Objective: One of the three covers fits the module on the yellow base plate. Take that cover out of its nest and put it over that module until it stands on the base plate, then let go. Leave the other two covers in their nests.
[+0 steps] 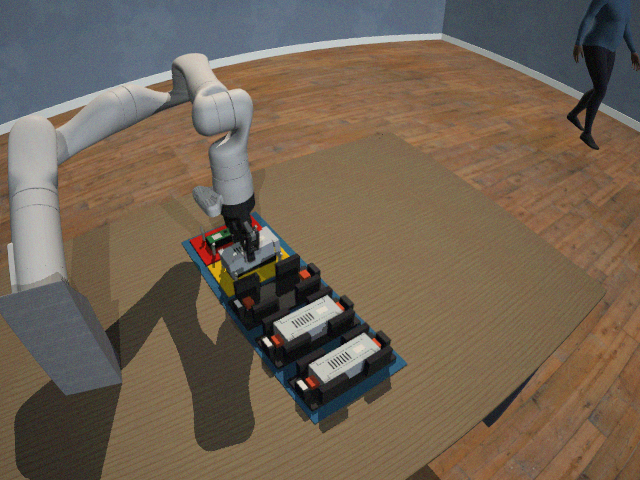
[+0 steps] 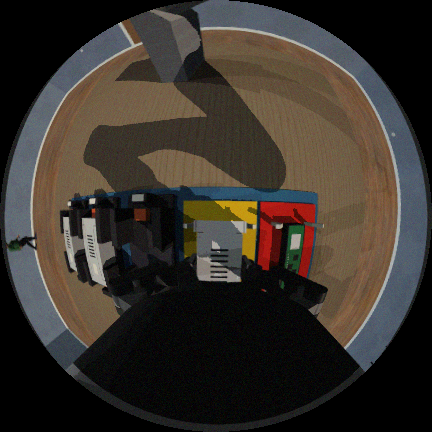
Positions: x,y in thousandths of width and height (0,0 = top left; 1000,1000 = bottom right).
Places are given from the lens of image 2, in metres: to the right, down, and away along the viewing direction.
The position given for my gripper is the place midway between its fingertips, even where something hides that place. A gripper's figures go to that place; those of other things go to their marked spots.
my gripper (image 2: 506,605): 0.00, 0.05, 0.16
blue board (image 2: 318,564): -0.13, 0.04, 0.20
yellow base plate (image 2: 446,485): -0.03, -0.01, 0.20
red base plate (image 2: 624,554): 0.08, 0.04, 0.19
The marked spots on the blue board and the yellow base plate are 0.11 m apart.
